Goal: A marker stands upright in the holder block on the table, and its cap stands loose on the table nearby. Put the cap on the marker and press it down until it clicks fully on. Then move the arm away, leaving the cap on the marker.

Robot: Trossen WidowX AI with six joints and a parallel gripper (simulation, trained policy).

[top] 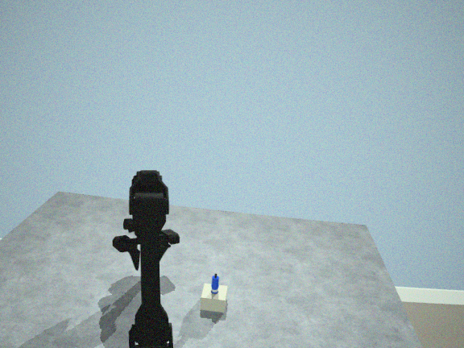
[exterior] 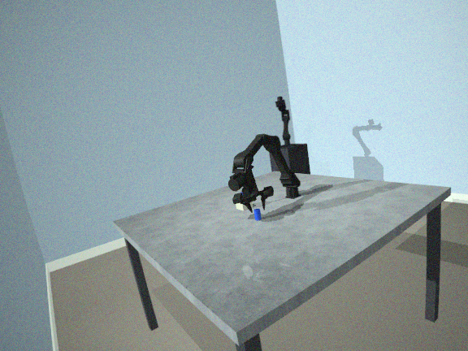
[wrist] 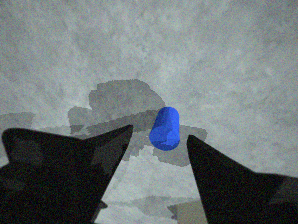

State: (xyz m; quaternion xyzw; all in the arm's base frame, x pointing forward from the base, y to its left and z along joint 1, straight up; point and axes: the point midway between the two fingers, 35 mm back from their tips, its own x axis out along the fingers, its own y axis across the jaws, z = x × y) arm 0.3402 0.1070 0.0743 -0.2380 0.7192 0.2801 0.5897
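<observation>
My gripper tip is 20 mm above the blue cap. Also, from my gripper tip: cream holder block: 210 mm to the right, 70 mm behind, 20 mm below.
</observation>
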